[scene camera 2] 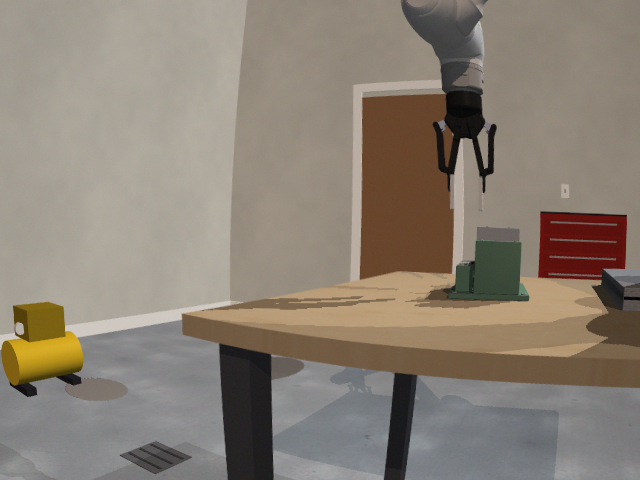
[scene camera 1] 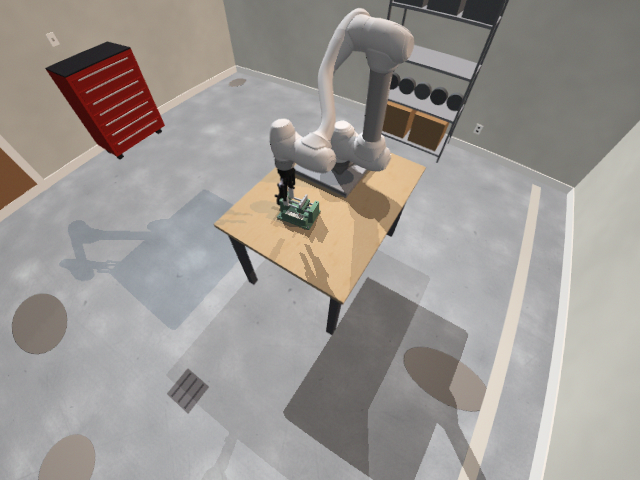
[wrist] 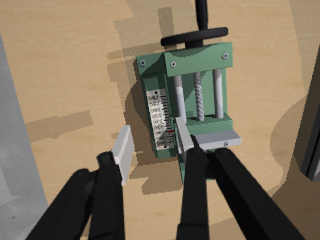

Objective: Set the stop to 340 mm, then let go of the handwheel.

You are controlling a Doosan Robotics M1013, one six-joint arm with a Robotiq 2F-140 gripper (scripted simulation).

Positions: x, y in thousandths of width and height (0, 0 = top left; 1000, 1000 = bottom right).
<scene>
I see my gripper (scene camera 2: 729, 436) and a grey stop block (wrist: 661, 556).
My gripper shows as well in the wrist view (wrist: 483, 552).
</scene>
